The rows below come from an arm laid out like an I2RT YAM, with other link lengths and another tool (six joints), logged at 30 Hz.
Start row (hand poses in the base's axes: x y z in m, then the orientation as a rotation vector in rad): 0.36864, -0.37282, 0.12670, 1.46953, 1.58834, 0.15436
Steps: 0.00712, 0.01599, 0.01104, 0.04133, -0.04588, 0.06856; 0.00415, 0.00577, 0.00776, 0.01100, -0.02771, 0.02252; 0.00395, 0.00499, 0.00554, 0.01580, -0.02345, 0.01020; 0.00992, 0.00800, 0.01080, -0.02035, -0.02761, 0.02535; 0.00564, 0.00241, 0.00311, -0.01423, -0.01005, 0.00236; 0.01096, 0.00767, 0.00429, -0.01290, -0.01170, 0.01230; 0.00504, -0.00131, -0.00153, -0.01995, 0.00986, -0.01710; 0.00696, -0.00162, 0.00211, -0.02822, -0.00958, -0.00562
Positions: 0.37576, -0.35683, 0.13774, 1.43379, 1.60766, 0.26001; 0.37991, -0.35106, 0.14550, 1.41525, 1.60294, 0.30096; 0.38386, -0.34607, 0.15104, 1.41099, 1.59234, 0.33571; 0.39378, -0.33807, 0.16184, 1.36619, 1.58813, 0.35158; 0.39942, -0.33566, 0.16495, 1.34987, 1.58131, 0.34745; 0.41038, -0.32799, 0.16924, 1.32654, 1.58026, 0.35150; 0.41542, -0.32930, 0.16771, 1.32759, 1.57587, 0.31834; 0.42238, -0.33092, 0.16982, 1.30681, 1.56302, 0.29756
